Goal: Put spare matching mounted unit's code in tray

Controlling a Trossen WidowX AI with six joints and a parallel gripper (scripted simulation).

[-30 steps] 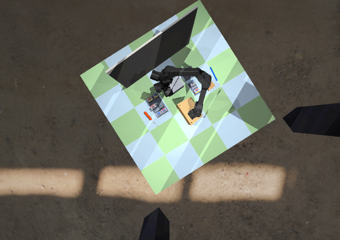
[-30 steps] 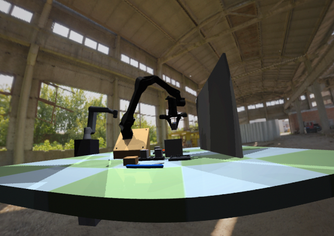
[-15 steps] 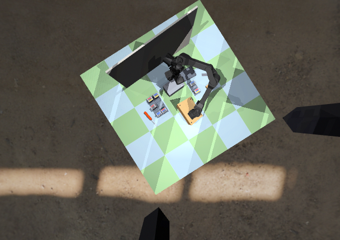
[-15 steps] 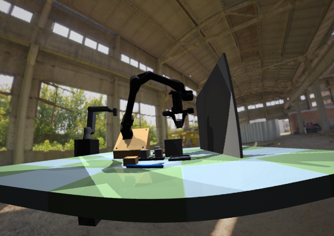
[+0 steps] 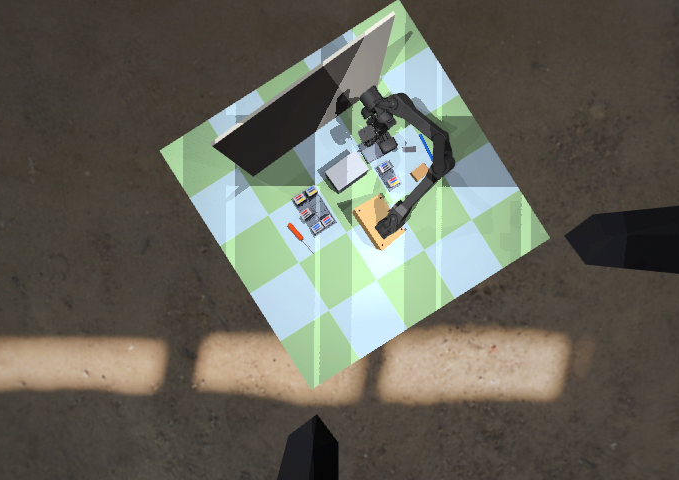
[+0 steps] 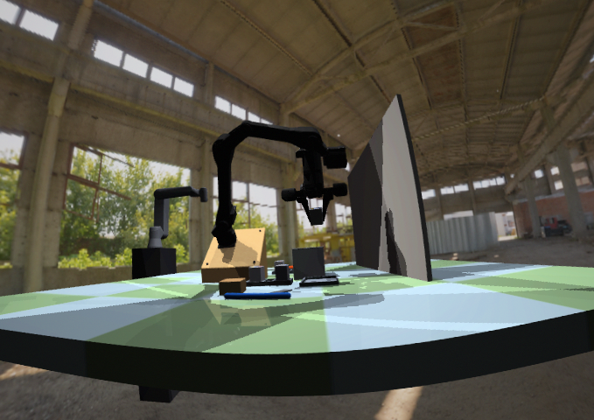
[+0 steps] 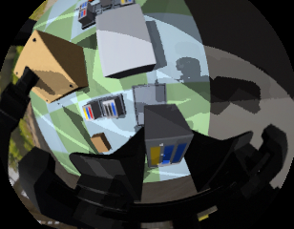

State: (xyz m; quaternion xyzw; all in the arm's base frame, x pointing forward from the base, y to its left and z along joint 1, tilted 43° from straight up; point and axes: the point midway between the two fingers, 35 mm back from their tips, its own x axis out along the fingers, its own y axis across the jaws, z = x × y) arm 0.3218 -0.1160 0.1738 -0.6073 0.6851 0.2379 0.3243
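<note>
The dark flat tray lies 10 mm behind my gripper tip, 10 mm to the right of it and 160 mm below it. Also, from my gripper tip: yellow-and-blue striped spare (30 mm above); tall grey panel (220 mm ahead, 160 mm to the left, 60 mm above); grey mounted unit (30 mm behind, 180 mm to the left, 120 mm below).
</note>
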